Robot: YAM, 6 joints.
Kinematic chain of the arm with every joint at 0, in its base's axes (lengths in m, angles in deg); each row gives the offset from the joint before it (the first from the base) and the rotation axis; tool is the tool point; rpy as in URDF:
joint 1: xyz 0 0 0.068 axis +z
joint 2: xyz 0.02 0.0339 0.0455 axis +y
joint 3: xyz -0.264 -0.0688 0 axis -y
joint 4: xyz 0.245 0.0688 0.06 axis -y
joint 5: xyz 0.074 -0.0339 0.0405 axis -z
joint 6: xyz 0.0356 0 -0.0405 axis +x
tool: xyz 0 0 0 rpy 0 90 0
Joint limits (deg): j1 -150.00..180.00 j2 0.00..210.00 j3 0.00..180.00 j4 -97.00..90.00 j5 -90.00..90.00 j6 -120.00..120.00
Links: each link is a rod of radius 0.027 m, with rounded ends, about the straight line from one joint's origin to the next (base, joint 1, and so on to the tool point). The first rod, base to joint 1, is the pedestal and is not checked.
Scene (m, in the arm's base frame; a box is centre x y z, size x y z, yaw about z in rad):
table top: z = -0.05
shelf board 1: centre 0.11 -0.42 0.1 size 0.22 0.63 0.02 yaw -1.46
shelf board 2: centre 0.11 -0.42 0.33 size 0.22 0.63 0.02 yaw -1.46
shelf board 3: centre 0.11 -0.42 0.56 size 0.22 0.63 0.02 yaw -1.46
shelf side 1: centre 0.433 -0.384 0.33 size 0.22 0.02 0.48 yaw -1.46
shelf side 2: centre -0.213 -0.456 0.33 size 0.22 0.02 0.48 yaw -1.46
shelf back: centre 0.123 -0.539 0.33 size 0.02 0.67 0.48 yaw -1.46
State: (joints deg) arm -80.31 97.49 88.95 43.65 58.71 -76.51
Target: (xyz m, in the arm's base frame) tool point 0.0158 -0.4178 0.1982
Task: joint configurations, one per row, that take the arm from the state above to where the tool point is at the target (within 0.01 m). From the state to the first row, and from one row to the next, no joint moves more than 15 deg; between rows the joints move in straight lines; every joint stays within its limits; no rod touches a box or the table.
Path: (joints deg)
1: -79.48 87.43 80.06 43.82 60.94 -76.51
2: -78.65 77.37 71.17 43.99 63.18 -76.51
3: -77.81 67.31 62.28 44.16 65.41 -76.51
4: -79.48 68.85 49.08 41.38 67.42 -76.51
5: -81.16 70.39 35.88 38.59 69.44 -76.51
6: -82.83 71.94 22.68 35.81 71.45 -76.51
7: -83.08 85.33 36.36 36.55 67.78 -76.51
8: -83.33 98.72 50.03 37.30 64.10 -76.51
9: -83.59 112.11 63.70 38.05 60.43 -76.51

